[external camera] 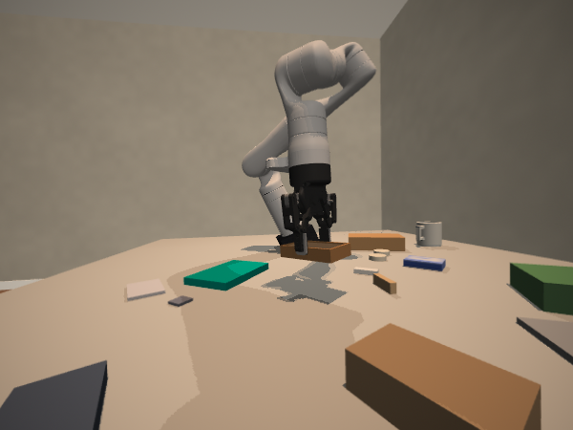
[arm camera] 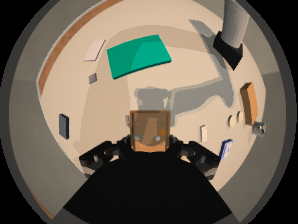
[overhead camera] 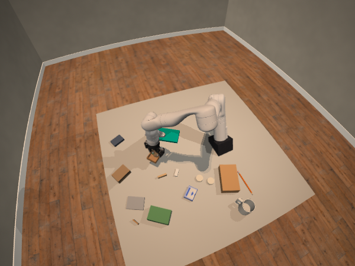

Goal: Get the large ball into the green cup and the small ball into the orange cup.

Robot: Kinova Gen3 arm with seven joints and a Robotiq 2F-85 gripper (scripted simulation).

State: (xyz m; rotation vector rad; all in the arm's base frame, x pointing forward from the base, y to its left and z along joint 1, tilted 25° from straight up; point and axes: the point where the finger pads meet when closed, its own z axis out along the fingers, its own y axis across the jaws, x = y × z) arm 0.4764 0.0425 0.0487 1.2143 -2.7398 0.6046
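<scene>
Right now my hand is 2 cm above the covered wooden puzzle. From my hand the other things lie so: teal slab 12 cm behind, 18 cm to the right, 8 cm below; then white block 11 cm behind, 13 cm to the left, 8 cm below; then small wooden block 1 cm behind, 13 cm to the left, 8 cm below.
</scene>
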